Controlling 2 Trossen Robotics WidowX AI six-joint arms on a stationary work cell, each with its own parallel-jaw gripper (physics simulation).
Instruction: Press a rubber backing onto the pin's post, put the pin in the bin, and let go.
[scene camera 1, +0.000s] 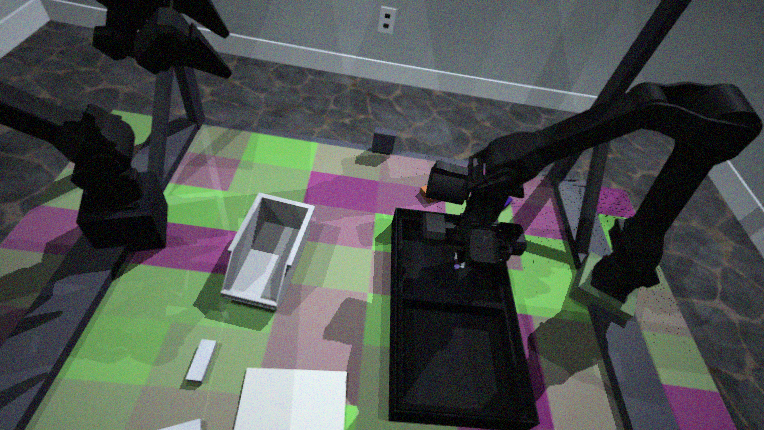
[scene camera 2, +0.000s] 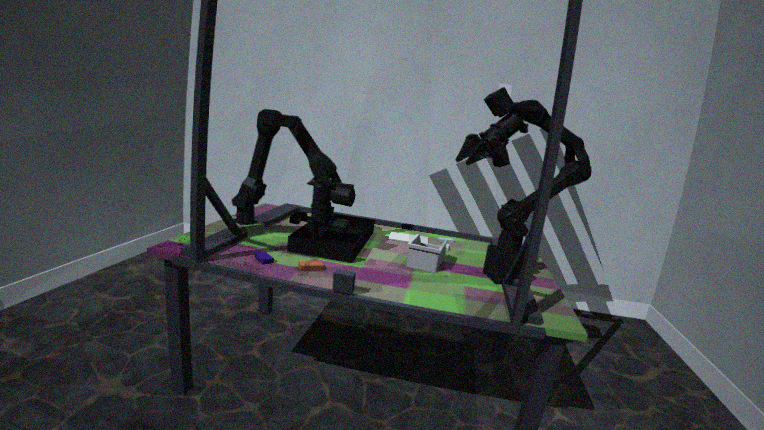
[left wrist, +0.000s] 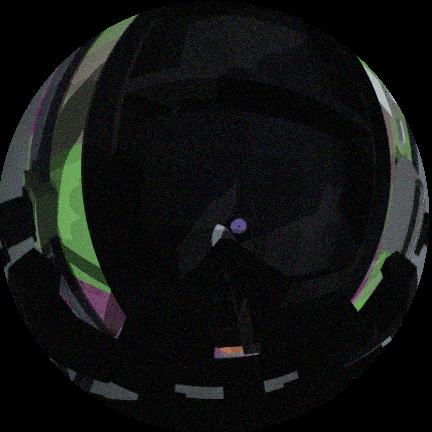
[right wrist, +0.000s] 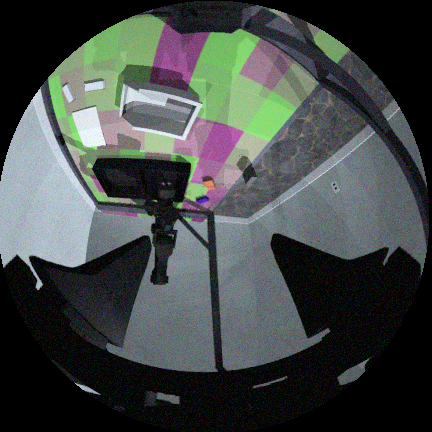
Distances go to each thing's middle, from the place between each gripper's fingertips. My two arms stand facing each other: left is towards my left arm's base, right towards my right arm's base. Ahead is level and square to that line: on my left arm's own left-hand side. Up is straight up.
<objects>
I see the white open box (scene camera 1: 265, 252) 31 cm below my right hand, 10 cm ahead of it and 6 cm to the left of it. From my right hand the other things lie so: black bin (scene camera 1: 456, 348): 39 cm to the left, 32 cm below, 15 cm ahead.
Right now my left hand is 11 cm short of the black bin, 3 cm to the left of it and 2 cm below it. The rest, counted from my left hand: white open box 6 cm ahead, 35 cm to the right, 3 cm above.
</objects>
